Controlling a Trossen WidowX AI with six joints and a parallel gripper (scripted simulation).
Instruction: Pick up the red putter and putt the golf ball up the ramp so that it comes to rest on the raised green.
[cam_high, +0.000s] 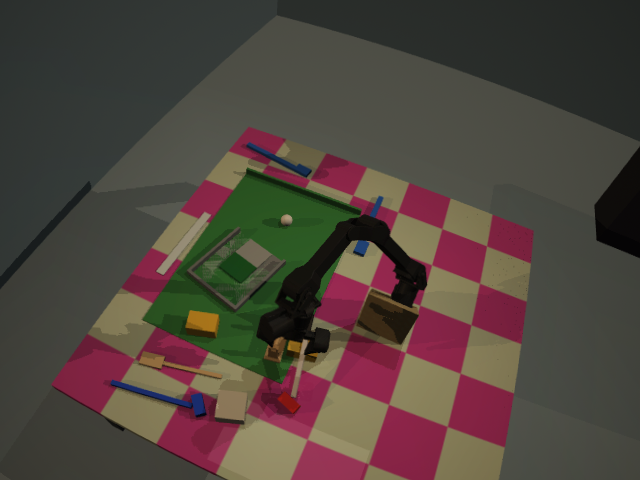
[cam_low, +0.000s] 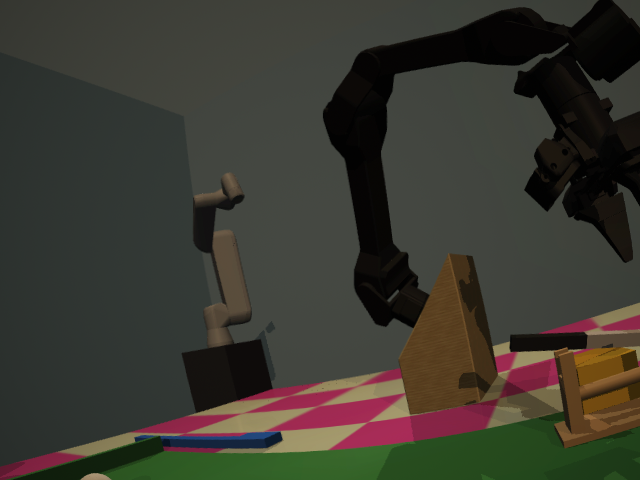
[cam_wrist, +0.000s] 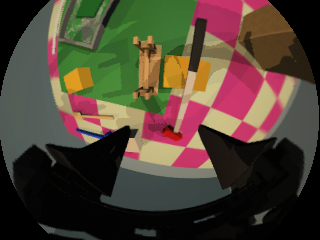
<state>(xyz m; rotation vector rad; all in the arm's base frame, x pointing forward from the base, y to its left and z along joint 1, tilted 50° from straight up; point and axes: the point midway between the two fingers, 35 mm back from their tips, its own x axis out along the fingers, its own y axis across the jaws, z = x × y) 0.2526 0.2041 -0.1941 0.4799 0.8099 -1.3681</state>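
My gripper tip is 9 cm above the red putter, 4 cm past it and 1 cm to the left of it. The rest, counted from my gripper tip: white golf ball (50 cm to the right, 22 cm ahead, 11 cm below); wooden stand (9 cm below, 6 cm to the right, 6 cm ahead).
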